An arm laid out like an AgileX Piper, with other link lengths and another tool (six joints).
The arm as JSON. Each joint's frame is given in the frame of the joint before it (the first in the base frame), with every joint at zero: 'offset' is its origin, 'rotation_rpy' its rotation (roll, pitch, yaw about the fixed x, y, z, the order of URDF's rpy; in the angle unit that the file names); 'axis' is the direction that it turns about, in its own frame. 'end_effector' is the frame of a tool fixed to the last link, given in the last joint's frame.
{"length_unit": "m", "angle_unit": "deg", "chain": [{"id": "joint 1", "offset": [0.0, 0.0, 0.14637], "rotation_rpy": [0.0, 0.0, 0.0], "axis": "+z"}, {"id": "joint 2", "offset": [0.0, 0.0, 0.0], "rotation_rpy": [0.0, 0.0, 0.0], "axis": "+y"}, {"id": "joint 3", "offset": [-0.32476, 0.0, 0.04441], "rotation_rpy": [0.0, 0.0, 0.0], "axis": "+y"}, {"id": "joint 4", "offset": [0.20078, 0.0, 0.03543], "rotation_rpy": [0.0, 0.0, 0.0], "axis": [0.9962, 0.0, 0.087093]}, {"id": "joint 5", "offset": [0.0, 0.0, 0.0], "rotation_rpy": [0.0, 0.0, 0.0], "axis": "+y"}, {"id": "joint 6", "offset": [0.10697, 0.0, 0.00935], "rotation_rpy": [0.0, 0.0, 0.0], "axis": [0.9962, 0.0, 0.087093]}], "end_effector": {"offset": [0.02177, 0.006, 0.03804], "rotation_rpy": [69.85, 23.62, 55.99]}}
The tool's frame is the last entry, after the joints.
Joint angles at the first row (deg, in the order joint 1, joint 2, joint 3, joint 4, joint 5, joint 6):
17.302 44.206 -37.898 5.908 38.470 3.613
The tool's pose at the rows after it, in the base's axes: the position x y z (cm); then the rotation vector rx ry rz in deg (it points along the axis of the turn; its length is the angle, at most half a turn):
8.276, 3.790, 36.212, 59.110, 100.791, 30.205
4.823, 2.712, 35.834, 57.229, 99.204, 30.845
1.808, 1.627, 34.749, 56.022, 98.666, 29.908
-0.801, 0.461, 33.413, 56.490, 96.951, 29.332
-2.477, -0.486, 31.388, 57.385, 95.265, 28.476
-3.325, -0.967, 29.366, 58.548, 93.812, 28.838
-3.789, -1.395, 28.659, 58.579, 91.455, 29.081
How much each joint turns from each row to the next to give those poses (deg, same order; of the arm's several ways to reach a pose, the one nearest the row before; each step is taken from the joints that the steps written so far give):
0.003 -7.906 0.001 0.106 6.665 -1.135
-0.001 -8.153 0.000 -1.062 6.267 -0.230
0.001 -7.222 -0.016 -1.494 6.937 0.109
-0.002 -7.042 0.226 -1.706 5.766 1.399
0.000 -6.175 2.180 -1.753 3.212 1.417
-0.001 -4.946 3.156 -0.643 0.760 1.332
0.001 -2.938 1.040 -1.231 -0.006 0.565

